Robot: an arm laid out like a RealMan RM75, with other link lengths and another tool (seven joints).
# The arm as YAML. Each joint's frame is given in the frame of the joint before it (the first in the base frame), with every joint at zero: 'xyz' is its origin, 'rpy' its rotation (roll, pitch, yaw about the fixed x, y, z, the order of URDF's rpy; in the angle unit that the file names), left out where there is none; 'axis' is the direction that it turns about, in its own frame. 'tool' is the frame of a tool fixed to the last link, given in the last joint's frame.
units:
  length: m
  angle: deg
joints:
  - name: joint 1
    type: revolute
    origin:
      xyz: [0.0, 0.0, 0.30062]
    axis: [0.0, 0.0, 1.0]
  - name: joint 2
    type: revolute
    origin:
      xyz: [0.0, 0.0, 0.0]
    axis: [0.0, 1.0, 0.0]
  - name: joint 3
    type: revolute
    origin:
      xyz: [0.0, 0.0, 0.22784]
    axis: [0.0, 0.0, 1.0]
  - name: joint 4
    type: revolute
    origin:
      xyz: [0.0, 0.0, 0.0]
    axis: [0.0, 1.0, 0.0]
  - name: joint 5
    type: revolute
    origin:
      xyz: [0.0, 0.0, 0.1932]
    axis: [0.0, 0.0, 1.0]
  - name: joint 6
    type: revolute
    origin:
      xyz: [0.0, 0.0, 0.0]
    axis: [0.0, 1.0, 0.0]
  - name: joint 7
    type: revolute
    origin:
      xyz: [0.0, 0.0, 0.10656]
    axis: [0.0, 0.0, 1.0]
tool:
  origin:
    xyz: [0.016, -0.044, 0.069]
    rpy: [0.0, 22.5, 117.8]
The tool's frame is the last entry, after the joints.
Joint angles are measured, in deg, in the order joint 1, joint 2, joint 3, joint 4, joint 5, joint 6, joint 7. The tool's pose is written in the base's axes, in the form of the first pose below.
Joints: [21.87 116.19 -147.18 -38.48 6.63 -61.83 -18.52]
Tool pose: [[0.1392 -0.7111 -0.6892 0.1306], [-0.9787 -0.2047 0.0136 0.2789], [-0.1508 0.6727 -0.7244 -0.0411], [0 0 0 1]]
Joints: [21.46 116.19 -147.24 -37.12 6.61 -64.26 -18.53]
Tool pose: [[0.1410 -0.7000 -0.7001 0.1345], [-0.9778 -0.2092 0.0122 0.2763], [-0.1550 0.6828 -0.7140 -0.0376], [0 0 0 1]]
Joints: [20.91 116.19 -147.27 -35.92 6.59 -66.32 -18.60]
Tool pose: [[0.1394 -0.6920 -0.7083 0.1389], [-0.9773 -0.2113 0.0141 0.2735], [-0.1595 0.6903 -0.7058 -0.0345], [0 0 0 1]]
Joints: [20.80 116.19 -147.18 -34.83 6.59 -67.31 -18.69]
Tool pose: [[0.1379 -0.6938 -0.7069 0.1430], [-0.9769 -0.2131 0.0186 0.2733], [-0.1635 0.6880 -0.7071 -0.0329], [0 0 0 1]]
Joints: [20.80 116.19 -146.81 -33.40 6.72 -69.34 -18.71]
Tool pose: [[0.1380 -0.6855 -0.7149 0.1462], [-0.9749 -0.2211 0.0238 0.2738], [-0.1744 0.6937 -0.6988 -0.0283], [0 0 0 1]]
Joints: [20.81 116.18 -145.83 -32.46 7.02 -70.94 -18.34]
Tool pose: [[0.1265 -0.6735 -0.7283 0.1484], [-0.9734 -0.2255 0.0395 0.2770], [-0.1909 0.7039 -0.6842 -0.0222], [0 0 0 1]]
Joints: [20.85 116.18 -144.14 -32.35 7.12 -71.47 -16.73]
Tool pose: [[0.0968 -0.6590 -0.7459 0.1493], [-0.9751 -0.2131 0.0617 0.2832], [-0.1996 0.7213 -0.6632 -0.0163], [0 0 0 1]]
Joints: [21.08 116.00 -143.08 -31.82 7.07 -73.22 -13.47]
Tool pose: [[0.0681 -0.6304 -0.7732 0.1502], [-0.9812 -0.1828 0.0626 0.2868], [-0.1808 0.7544 -0.6310 -0.0109], [0 0 0 1]]
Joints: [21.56 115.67 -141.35 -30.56 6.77 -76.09 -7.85]
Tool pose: [[0.0257 -0.5839 -0.8114 0.1532], [-0.9898 -0.1289 0.0614 0.2924], [-0.1404 0.8016 -0.5812 -0.0027], [0 0 0 1]]
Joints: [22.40 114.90 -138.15 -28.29 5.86 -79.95 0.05]
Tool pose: [[-0.0261 -0.5227 -0.8521 0.1604], [-0.9960 -0.0589 0.0666 0.3019], [-0.0850 0.8505 -0.5191 0.0110], [0 0 0 1]]
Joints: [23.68 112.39 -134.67 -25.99 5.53 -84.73 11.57]
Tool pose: [[-0.0836 -0.4368 -0.8957 0.1721], [-0.9965 0.0431 0.0720 0.3155], [0.0071 0.8985 -0.4389 0.0342], [0 0 0 1]]
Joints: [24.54 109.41 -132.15 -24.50 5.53 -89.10 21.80]
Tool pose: [[-0.1130 -0.3582 -0.9268 0.1817], [-0.9890 0.1304 0.0702 0.3245], [0.0957 0.9245 -0.3690 0.0578], [0 0 0 1]]
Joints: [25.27 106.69 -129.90 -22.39 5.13 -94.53 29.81]
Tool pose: [[-0.1059 -0.2971 -0.9490 0.1884], [-0.9807 0.1888 0.0503 0.3279], [0.1642 0.9360 -0.3113 0.0816], [0 0 0 1]]
